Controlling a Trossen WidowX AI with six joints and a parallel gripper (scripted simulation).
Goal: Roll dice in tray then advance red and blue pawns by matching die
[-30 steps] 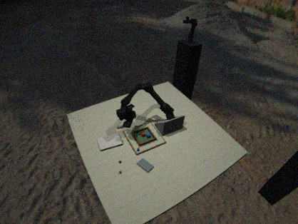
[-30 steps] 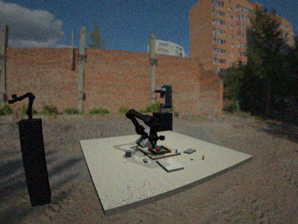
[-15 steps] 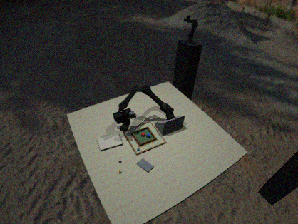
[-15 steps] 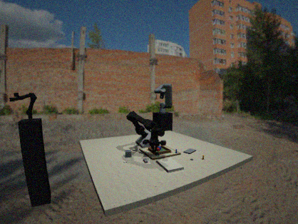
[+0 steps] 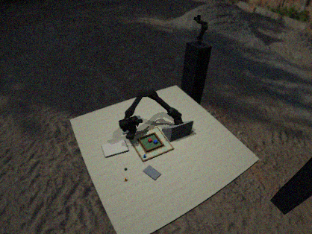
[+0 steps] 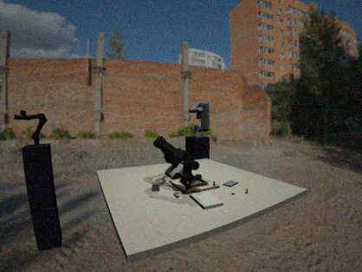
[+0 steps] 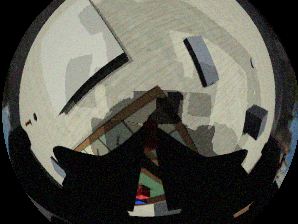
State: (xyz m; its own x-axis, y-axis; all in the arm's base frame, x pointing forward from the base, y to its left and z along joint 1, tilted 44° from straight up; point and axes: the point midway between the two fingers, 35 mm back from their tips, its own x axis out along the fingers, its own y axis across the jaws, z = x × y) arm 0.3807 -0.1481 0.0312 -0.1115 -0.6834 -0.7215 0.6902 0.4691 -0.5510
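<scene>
My gripper tip is 220 mm to the right of the blue pawn and 20 mm short of it. Round my gripper tip: small grey cube (170 mm to the right, 140 mm behind); white flat plate (180 mm ahead, 20 mm to the left, 20 mm below); green tray (120 mm to the left, 100 mm behind, 20 mm below).
</scene>
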